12 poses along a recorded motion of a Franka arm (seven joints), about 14 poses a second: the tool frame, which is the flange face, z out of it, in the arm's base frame.
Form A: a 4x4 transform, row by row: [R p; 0 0 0 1], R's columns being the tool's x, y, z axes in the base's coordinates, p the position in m. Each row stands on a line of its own.
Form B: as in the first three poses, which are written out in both.
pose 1, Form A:
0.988, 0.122, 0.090, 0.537
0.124, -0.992, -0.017, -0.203
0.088, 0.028, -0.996, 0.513
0, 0, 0, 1
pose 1, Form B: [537, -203, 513, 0.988, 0.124, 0.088, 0.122, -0.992, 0.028]
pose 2, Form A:
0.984, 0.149, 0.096, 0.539
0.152, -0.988, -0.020, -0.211
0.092, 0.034, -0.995, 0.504
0, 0, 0, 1
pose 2, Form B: [539, -211, 504, 0.984, 0.152, 0.092, 0.149, -0.988, 0.034]
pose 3, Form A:
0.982, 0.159, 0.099, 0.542
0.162, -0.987, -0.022, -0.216
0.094, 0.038, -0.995, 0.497
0, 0, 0, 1
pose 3, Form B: [542, -216, 497, 0.982, 0.162, 0.094, 0.159, -0.987, 0.038]
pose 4, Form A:
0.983, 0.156, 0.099, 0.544
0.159, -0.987, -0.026, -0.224
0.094, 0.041, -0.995, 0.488
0, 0, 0, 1
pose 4, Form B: [544, -224, 488, 0.983, 0.159, 0.094, 0.156, -0.987, 0.041]
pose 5, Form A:
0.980, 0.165, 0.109, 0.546
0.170, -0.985, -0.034, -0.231
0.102, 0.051, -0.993, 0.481
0, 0, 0, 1
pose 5, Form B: [546, -231, 481, 0.980, 0.170, 0.102, 0.165, -0.985, 0.051]
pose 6, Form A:
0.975, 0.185, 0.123, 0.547
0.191, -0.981, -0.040, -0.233
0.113, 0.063, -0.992, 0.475
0, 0, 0, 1
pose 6, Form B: [547, -233, 475, 0.975, 0.191, 0.113, 0.185, -0.981, 0.063]
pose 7, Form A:
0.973, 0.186, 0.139, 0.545
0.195, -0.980, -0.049, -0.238
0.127, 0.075, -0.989, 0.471
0, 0, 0, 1
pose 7, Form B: [545, -238, 471, 0.973, 0.195, 0.127, 0.186, -0.980, 0.075]
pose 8, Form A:
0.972, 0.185, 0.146, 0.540
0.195, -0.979, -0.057, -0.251
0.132, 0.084, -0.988, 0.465
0, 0, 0, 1
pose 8, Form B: [540, -251, 465, 0.972, 0.195, 0.132, 0.185, -0.979, 0.084]
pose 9, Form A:
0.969, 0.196, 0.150, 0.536
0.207, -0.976, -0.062, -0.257
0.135, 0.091, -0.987, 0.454
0, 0, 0, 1
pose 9, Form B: [536, -257, 454, 0.969, 0.207, 0.135, 0.196, -0.976, 0.091]
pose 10, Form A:
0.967, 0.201, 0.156, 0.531
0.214, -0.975, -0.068, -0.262
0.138, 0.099, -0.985, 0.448
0, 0, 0, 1
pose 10, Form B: [531, -262, 448, 0.967, 0.214, 0.138, 0.201, -0.975, 0.099]
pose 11, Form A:
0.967, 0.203, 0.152, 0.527
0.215, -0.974, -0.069, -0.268
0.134, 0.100, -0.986, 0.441
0, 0, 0, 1
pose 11, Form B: [527, -268, 441, 0.967, 0.215, 0.134, 0.203, -0.974, 0.100]
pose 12, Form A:
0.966, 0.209, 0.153, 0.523
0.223, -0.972, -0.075, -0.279
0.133, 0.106, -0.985, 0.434
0, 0, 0, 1
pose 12, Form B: [523, -279, 434, 0.966, 0.223, 0.133, 0.209, -0.972, 0.106]
